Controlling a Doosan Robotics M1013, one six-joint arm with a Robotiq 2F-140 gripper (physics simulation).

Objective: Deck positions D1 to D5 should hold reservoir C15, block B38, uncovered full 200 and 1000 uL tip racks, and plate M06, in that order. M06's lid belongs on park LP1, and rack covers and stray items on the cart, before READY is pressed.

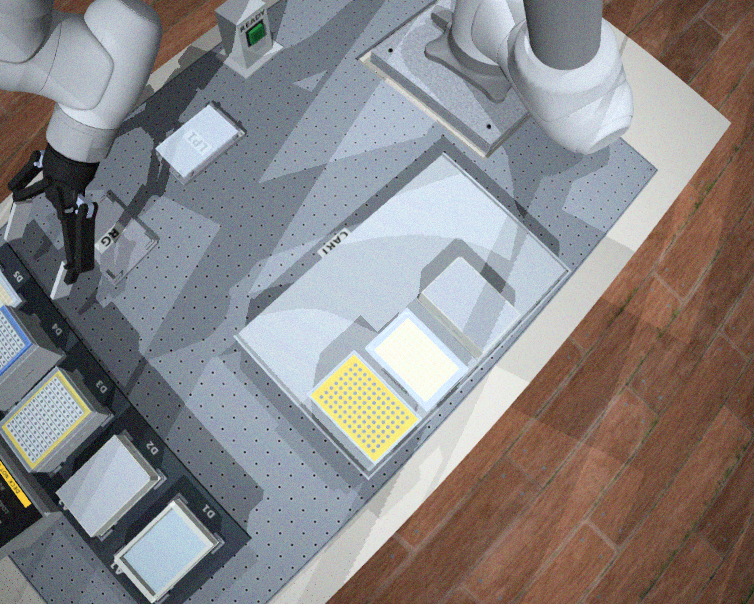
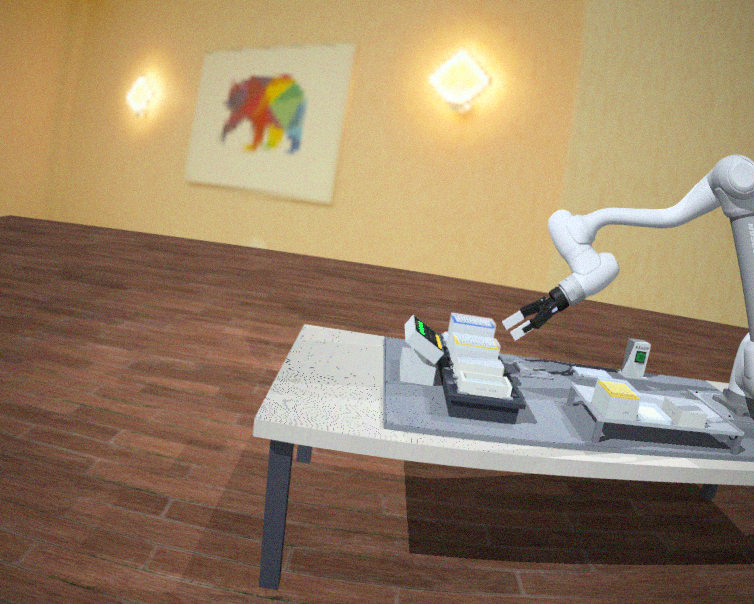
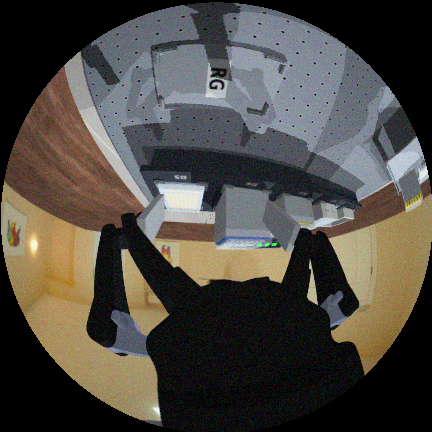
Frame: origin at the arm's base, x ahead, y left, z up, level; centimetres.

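Seen in the pictures: gripper, between the fingertips: (image 1: 35, 265) (image 2: 508, 331) (image 3: 216, 207); arm's base, origin of its link: (image 1: 485, 53) (image 2: 743, 408).
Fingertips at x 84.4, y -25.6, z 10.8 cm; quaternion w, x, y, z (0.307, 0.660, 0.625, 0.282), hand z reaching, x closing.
Note:
Pixels of each thing's middle, then the offset from my fingertips to it. "pt": a spot on its surface instead.
- Reservoir, middle of its body: (image 1: 165, 550) (image 2: 484, 384) (image 3: 335, 217) dx +16.8, dy +42.8, dz -5.2 cm
- yellow-rimmed tip rack, middle of its body: (image 1: 46, 419) (image 2: 475, 343) dx +14.6, dy +18.1, dz -0.9 cm
- blue-rimmed tip rack, middle of its body: (image 3: 238, 241) (image 2: 472, 322) dx +13.5, dy +5.8, dz +2.4 cm
- pale translucent slab, middle of its body: (image 1: 196, 140) (image 2: 591, 373) dx -34.1, dy -2.1, dz -11.2 cm
- READY button, middle of its body: (image 1: 254, 33) (image 2: 640, 356) dx -55.1, dy -6.9, dz -4.6 cm
- cart, middle of its body: (image 1: 407, 308) (image 2: 653, 418) dx -33.8, dy +46.0, dz -9.3 cm
- yellow dotted box, middle of its body: (image 1: 364, 407) (image 2: 618, 390) dx -16.9, dy +51.0, dz -0.8 cm
- Flat nest RG, middle of its body: (image 3: 217, 78) (image 1: 110, 237) (image 2: 532, 369) dx -11.3, dy -0.9, dz -11.9 cm
- display box, a spot on its surface: (image 2: 421, 339) pt dx +31.6, dy +26.6, dz +0.3 cm
My gripper (image 1: 39, 251) (image 2: 516, 327) (image 3: 216, 207) is open and empty, above and in front of D4 and D5. Reservoir (image 1: 166, 550) (image 2: 484, 385) sits at D1, a plain grey-white block (image 1: 110, 484) at D2, a yellow-rimmed tip rack (image 1: 47, 418) (image 2: 475, 344) at D3, a blue-rimmed tip rack (image 1: 9, 339) (image 2: 472, 322) (image 3: 240, 215) at D4; both racks show tips. A cream plate (image 1: 6, 292) (image 3: 184, 197) sits at D5. A pale translucent slab (image 1: 198, 144) lies on LP1, its letters showing faintly through. READY button (image 1: 256, 33) (image 2: 639, 356) is green. Small labware markings are unreadable.
The cart (image 1: 440, 201) holds a yellow dotted box (image 1: 365, 405) (image 2: 616, 399), a cream plate (image 1: 417, 360) and a plain grey-white block (image 1: 468, 305) (image 2: 686, 412) along one side. Flat nest RG (image 1: 135, 248) (image 3: 185, 75) lies near the gripper. A display box (image 2: 421, 339) stands behind the deck.

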